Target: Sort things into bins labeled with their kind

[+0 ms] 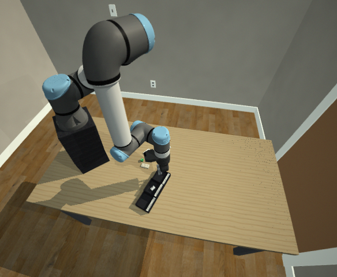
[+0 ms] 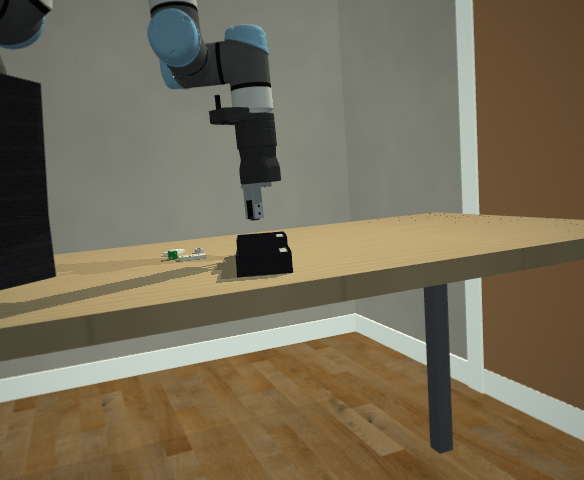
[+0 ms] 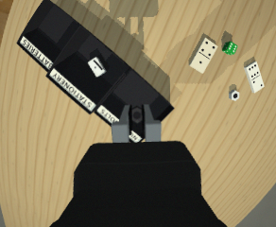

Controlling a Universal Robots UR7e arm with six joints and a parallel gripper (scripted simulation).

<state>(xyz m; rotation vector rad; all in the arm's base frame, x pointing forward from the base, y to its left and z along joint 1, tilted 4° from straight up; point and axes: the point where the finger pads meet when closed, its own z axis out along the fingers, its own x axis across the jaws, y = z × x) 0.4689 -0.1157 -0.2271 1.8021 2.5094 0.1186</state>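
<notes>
The black piece is 2 cm below my hand. Round my hand: metal nut 6 cm behind, 15 cm to the left, 8 cm below; cream plate 11 cm behind, 8 cm to the left, 8 cm below; green die 13 cm behind, 11 cm to the left, 8 cm below.
</notes>
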